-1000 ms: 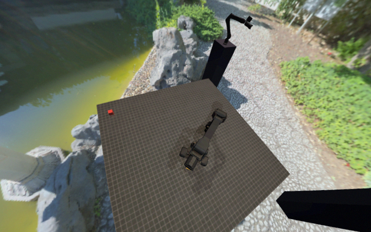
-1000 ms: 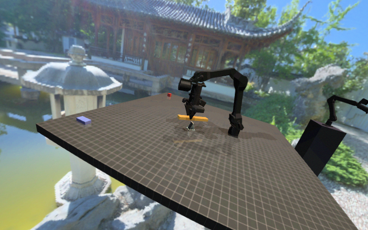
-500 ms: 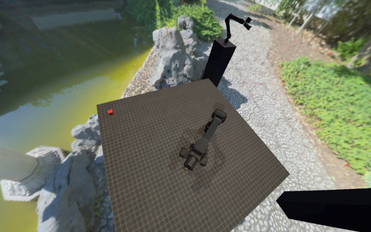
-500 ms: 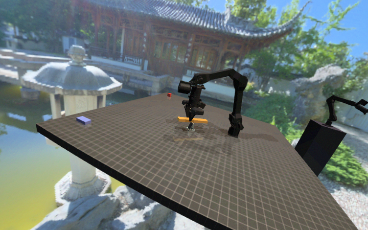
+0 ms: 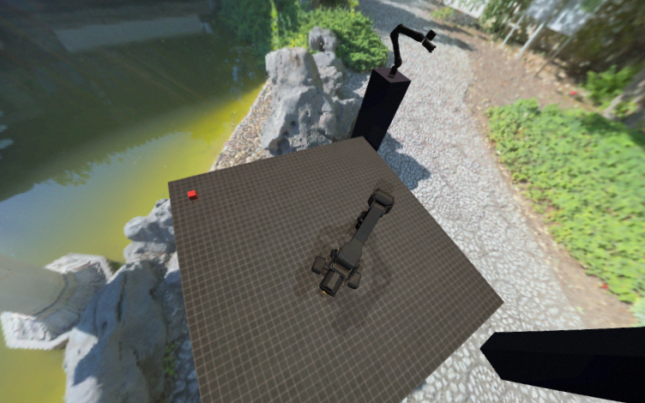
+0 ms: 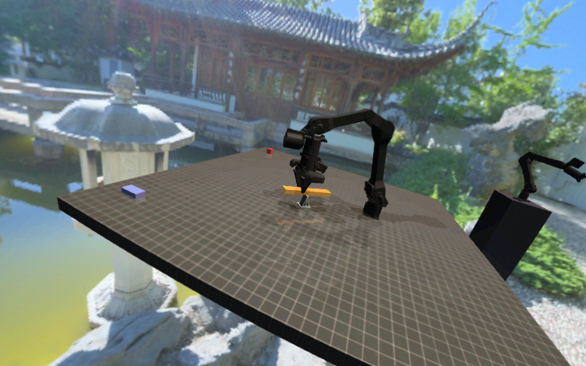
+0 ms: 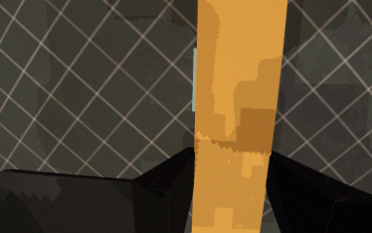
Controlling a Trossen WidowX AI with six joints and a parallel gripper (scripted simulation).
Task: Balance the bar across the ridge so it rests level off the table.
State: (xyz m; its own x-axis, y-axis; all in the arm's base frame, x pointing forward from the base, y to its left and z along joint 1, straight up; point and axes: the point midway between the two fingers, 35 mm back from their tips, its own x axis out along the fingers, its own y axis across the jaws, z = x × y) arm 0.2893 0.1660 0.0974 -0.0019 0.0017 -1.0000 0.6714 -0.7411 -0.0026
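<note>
My gripper tip is 20 mm past the orange bar and 20 mm to the left of it. The rest, counted from my gripper tip: small red cube 450 mm ahead, 670 mm to the right, 50 mm below; then purple block 450 mm ahead, 330 mm to the left, 50 mm below.
</note>
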